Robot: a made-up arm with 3 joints. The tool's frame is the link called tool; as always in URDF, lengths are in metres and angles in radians. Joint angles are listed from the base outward.
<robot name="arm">
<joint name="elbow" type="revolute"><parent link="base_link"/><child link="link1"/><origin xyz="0 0 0.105" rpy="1.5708 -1.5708 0"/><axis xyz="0 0 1"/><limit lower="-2.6" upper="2.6"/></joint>
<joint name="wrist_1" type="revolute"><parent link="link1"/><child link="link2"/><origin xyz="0.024 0.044 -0.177" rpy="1.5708 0 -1.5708"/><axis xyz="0 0 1"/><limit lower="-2.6" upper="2.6"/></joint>
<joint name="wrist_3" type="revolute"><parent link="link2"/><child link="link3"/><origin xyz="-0.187 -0.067 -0.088" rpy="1.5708 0 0"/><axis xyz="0 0 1"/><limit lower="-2.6" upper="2.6"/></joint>
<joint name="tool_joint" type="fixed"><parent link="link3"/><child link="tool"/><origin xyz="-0.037 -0.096 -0.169" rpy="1.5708 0 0"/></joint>
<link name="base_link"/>
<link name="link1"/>
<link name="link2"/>
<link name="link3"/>
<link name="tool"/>
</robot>
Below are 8 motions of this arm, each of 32 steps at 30 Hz.
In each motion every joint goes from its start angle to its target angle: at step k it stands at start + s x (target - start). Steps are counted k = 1, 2, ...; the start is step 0. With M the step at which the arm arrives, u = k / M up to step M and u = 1 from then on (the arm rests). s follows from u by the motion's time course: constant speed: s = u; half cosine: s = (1 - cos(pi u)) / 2; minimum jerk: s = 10 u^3 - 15 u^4 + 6 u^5.
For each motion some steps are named. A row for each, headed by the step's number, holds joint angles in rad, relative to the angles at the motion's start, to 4 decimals.
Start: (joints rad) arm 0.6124 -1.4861 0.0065
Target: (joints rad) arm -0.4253 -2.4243 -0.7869
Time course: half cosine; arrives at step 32
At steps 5, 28, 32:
5: -0.0613 -0.0554 -0.0468
28: -0.9982 -0.9025 -0.7632
32: -1.0377 -0.9382 -0.7934

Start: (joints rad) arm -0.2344 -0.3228 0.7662
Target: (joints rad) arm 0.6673 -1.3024 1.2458
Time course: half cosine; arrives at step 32
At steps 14, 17, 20, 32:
14: 0.3629 -0.3942 0.1930
17: 0.4950 -0.5378 0.2633
20: 0.6234 -0.6772 0.3316
32: 0.9017 -0.9796 0.4796

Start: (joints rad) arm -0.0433 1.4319 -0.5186
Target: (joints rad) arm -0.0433 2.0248 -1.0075
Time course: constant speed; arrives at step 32
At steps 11, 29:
11: 0.0000 0.2038 -0.1681
29: 0.0000 0.5373 -0.4431

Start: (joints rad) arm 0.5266 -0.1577 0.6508
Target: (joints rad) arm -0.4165 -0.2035 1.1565
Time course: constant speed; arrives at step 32
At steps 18, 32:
18: -0.5305 -0.0258 0.2845
32: -0.9431 -0.0458 0.5057

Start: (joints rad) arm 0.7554 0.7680 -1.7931
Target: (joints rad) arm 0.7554 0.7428 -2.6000
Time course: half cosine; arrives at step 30
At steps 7, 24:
7: 0.0000 -0.0032 -0.1036
24: 0.0000 -0.0228 -0.7298

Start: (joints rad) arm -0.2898 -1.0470 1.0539
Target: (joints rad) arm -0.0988 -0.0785 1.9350
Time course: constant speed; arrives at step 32
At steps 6, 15, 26, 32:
6: 0.0358 0.1816 0.1652
15: 0.0895 0.4540 0.4130
26: 0.1552 0.7869 0.7159
32: 0.1910 0.9685 0.8811

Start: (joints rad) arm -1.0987 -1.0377 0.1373
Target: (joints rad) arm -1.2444 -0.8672 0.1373
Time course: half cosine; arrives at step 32
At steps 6, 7, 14, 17, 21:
6: -0.0123 0.0144 0.0000
7: -0.0165 0.0194 0.0000
14: -0.0586 0.0686 0.0000
17: -0.0800 0.0936 0.0000
21: -0.1072 0.1254 0.0000

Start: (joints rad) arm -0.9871 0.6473 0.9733
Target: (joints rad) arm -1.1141 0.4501 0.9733
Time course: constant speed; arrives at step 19
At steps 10, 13, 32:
10: -0.0668 -0.1038 0.0000
13: -0.0869 -0.1349 0.0000
32: -0.1270 -0.1972 0.0000

